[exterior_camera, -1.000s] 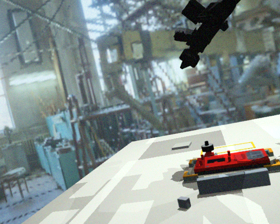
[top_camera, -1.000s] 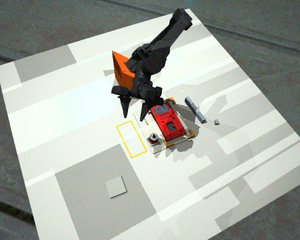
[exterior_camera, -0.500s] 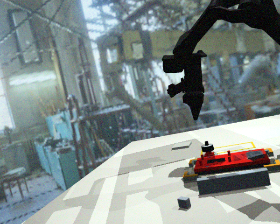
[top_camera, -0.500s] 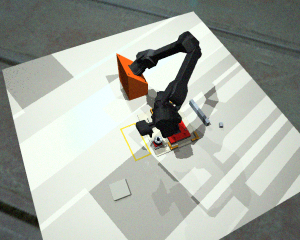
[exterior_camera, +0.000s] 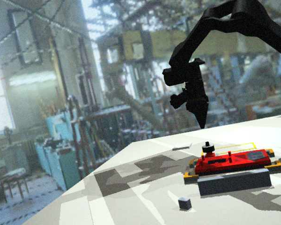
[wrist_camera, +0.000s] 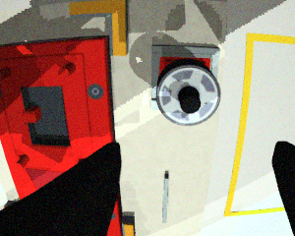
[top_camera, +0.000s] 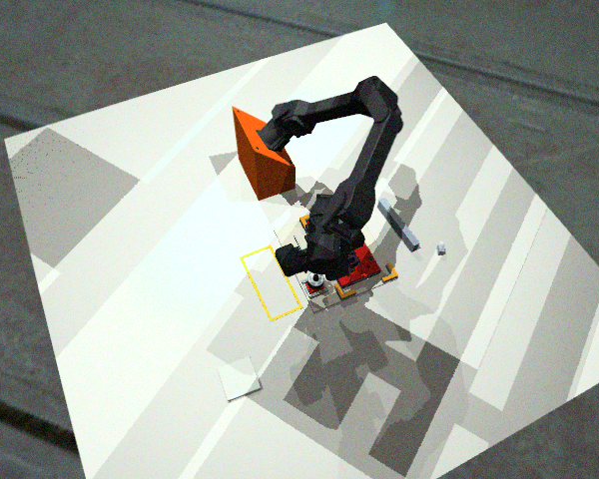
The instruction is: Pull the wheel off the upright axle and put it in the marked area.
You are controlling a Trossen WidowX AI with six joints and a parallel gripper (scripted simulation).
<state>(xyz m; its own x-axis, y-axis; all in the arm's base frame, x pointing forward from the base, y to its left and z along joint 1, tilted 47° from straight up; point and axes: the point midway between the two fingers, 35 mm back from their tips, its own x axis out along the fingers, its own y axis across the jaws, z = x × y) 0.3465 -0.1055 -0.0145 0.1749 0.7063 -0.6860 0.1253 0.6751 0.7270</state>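
Now: the wheel 80 mm below my gripper tip. From my gripper tip the other things lie so: upright axle 80 mm below; then pale square tile 270 mm to the right, 110 mm below, 100 mm ahead; then grey bar 280 mm to the left, 100 mm below, 30 mm behind.
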